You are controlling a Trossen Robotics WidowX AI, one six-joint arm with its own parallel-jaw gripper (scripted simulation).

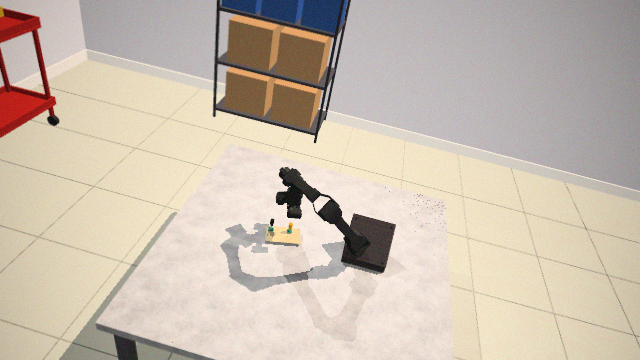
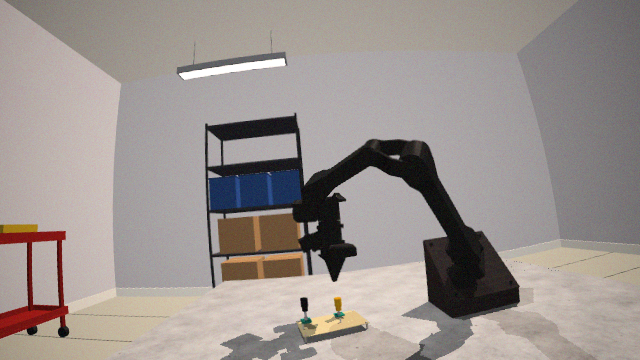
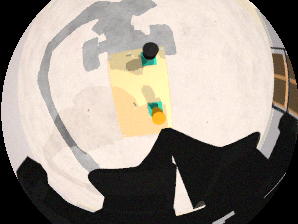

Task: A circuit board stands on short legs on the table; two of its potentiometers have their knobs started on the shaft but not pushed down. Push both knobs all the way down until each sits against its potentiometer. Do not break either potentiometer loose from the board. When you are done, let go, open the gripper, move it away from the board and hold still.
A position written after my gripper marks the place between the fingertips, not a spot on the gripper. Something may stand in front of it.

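Nothing is held in my gripper (image 2: 334,281), and it is shut. Image 3 shows my gripper (image 3: 166,132) too.
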